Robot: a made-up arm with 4 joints.
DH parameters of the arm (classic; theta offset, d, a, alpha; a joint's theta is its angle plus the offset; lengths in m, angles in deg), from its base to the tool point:
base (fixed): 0 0.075 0.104 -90
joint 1: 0 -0.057 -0.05 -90
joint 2: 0 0.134 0.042 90
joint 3: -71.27 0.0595 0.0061 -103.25
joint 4: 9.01 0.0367 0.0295 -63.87
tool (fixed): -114.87 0.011 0 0
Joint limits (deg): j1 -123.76..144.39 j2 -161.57..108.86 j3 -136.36..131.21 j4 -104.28..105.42
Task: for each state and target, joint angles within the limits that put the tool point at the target. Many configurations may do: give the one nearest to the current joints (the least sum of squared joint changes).
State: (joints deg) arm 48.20 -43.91 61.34 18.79
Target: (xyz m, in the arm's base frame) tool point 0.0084 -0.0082 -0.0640
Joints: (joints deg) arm 35.46 -21.67 71.08 25.23
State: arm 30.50 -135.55 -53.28 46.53
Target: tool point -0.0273 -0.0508 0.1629
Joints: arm 75.50 -156.86 -45.99 45.52
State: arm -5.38 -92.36 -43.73 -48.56
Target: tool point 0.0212 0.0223 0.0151
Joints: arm 16.59 -55.80 -49.66 -36.49
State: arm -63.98 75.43 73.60 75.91
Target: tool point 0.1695 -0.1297 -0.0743
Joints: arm -37.86 98.87 46.68 44.52
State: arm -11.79 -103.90 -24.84 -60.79
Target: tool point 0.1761 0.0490 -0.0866
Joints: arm -60.63 -79.10 17.96 -81.61
